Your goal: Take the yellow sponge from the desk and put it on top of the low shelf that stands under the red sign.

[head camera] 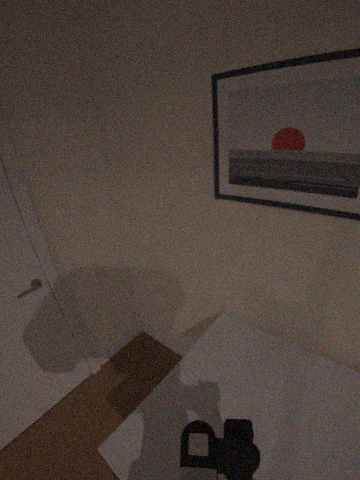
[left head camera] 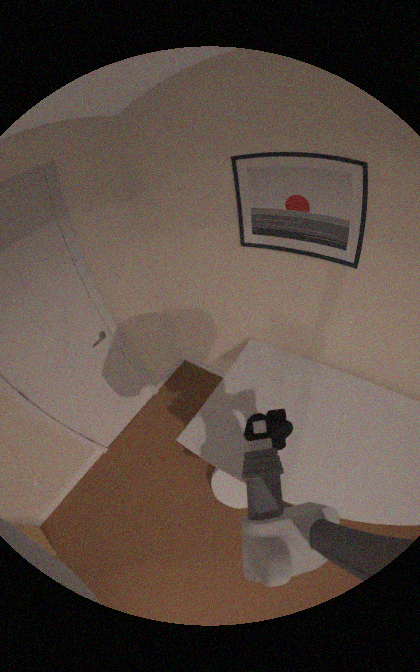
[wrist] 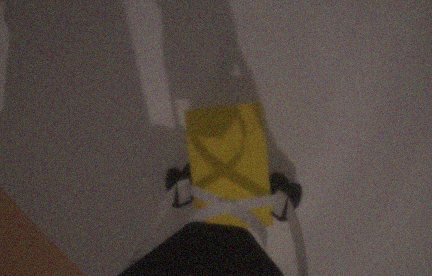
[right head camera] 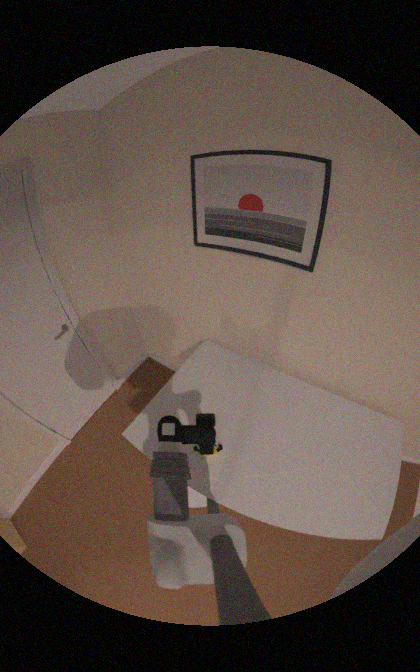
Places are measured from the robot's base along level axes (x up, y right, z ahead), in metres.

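Pixels of known places: gripper, fingertip midpoint: (wrist: 236,182).
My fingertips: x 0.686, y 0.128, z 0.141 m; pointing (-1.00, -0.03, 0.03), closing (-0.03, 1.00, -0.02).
Behind a point stands the place of what it marks.
The yellow sponge (wrist: 230,150) @(x 0.732, y 0.120, z 0.175 m) (right head camera: 211,451) is at the surface of the white desk (wrist: 360,100) @(x 0.686, y 0.242, z 0.233 m) (right head camera: 310,450) (left head camera: 360,445) (head camera: 300,395) @(x 0.685, y 0.394, z 0.392 m), near its left end. In the wrist view it stands lengthwise, with shadows across it. My gripper (wrist: 236,182) @(x 0.686, y 0.128, z 0.141 m) (right head camera: 208,449) is shut on the sponge, with one dark fingertip against each long side near its lower end. Whether a gap lies under the sponge cannot be told. In the left head view the wrist hides the fingertips and sponge. The low shelf and a plain red sign do not show in these views.
A framed picture with a red disc (head camera: 288,139) @(x 1.500, y 0.332, z 0.718 m) (left head camera: 297,203) (right head camera: 251,202) hangs on the wall behind the desk. A door (left head camera: 45,310) (right head camera: 30,310) is at the left. Brown floor (left head camera: 150,525) lies beside the desk. A white round object (left head camera: 228,489) is under its near edge.
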